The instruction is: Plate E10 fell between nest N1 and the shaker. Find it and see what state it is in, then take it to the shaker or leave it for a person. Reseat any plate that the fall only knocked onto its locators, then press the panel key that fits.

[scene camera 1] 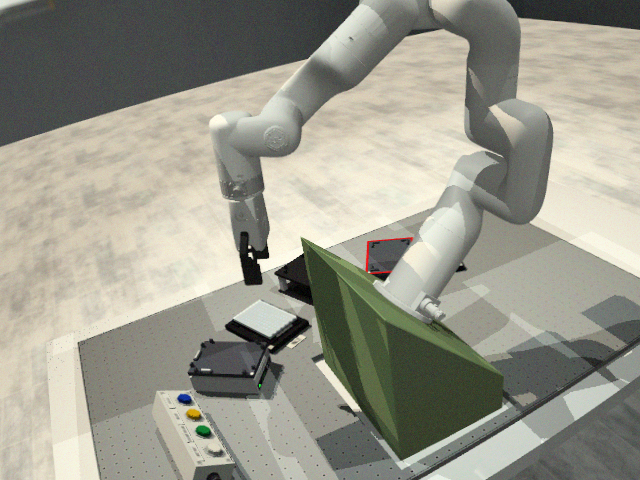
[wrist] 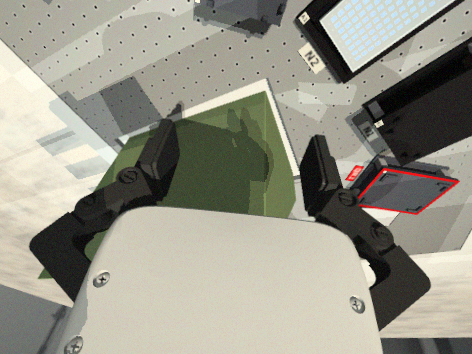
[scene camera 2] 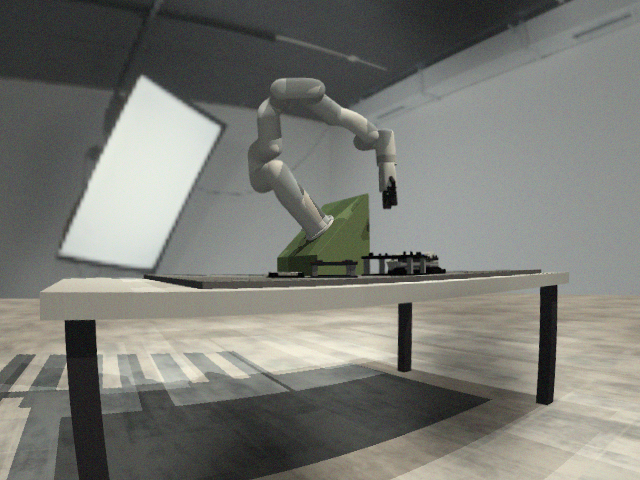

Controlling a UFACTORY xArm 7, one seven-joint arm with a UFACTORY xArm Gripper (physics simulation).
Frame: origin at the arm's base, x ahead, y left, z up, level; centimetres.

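Seen in the pictures: gripper, fingertip midpoint: (scene camera 1: 257, 270) (wrist: 241, 143) (scene camera 2: 390, 207); arm's base, link origin: (scene camera 1: 401, 303) (scene camera 2: 320, 228).
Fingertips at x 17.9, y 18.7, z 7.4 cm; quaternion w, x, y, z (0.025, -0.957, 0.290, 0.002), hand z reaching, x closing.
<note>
Pixels of each thing's top centre, then the offset from my fingertips to it. "spot": a spot on its surface instead.
- white well plate, top centre: (wrist: 387, 9) (scene camera 1: 264, 317) (scene camera 2: 417, 264) dx +15.5, dy -4.0, dz -21.4 cm
- raised black board, top centre: (wrist: 450, 122) (scene camera 1: 313, 265) (scene camera 2: 394, 252) dx +21.1, dy -21.1, dz -17.6 cm
- N1 label, surface spot: (wrist: 368, 131) spot: dx +11.7, dy -23.7, dz -24.2 cm
- shaker, surface spot: (wrist: 240, 14) spot: dx +0.4, dy +3.8, dz -18.9 cm
- key panel, top centre: (scene camera 1: 183, 421) (scene camera 2: 411, 252) dx -10.0, dy +23.5, dz -16.0 cm
- raised grey tray with a red border, top centre: (scene camera 1: 389, 253) (wrist: 403, 196) (scene camera 2: 332, 260) dx +15.4, dy -40.1, dz -19.8 cm
- small red label, surface spot: (wrist: 354, 173) spot: dx +7.7, dy -34.2, dz -24.3 cm
My gripper (scene camera 1: 253, 272) (scene camera 2: 389, 202) (wrist: 241, 143) is open and empty, high above the bench. A white well plate (scene camera 1: 265, 317) (wrist: 387, 25) lies on the black nest N2 (scene camera 1: 238, 328) (wrist: 330, 62); I cannot tell whether it is fully seated. A raised black board (scene camera 1: 297, 271) (wrist: 432, 117) stands by the N1 label (wrist: 368, 131) and hides what is beneath it. The shaker (scene camera 1: 227, 382) (wrist: 240, 15) is a grey box with a dark top and a green light. The key panel (scene camera 1: 178, 436) has blue, yellow, green and white keys. I cannot pick out a fallen plate E10.
The green wedge mount (scene camera 1: 361, 356) (scene camera 2: 341, 232) (wrist: 220, 160) carries the arm and stands beside the nests. A raised grey tray with a red border (scene camera 1: 381, 255) (wrist: 407, 192) stands beyond N1, partly behind the arm in scene camera 1. A small red label (wrist: 354, 173) lies beside it.
</note>
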